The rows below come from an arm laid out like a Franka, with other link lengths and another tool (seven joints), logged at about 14 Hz.
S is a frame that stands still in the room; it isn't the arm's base.
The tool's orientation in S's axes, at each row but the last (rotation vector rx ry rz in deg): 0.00 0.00 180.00; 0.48 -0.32 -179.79; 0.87 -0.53 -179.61; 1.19 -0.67 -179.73; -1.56 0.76 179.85
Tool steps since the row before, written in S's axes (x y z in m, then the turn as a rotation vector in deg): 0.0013 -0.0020 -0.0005 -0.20 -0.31 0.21; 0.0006 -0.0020 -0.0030 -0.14 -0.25 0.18; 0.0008 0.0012 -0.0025 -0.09 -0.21 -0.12; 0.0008 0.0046 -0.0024 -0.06 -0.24 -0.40; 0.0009 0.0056 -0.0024 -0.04 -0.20 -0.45
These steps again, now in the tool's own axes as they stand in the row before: -0.0013 0.0020 -0.0005 0.20 0.31 0.21; -0.0006 0.0020 -0.0030 0.14 0.25 0.18; -0.0008 -0.0012 -0.0025 0.09 0.21 -0.12; -0.0008 -0.0046 -0.0024 0.07 0.24 -0.40; -0.0008 -0.0056 -0.0024 0.05 0.20 -0.45
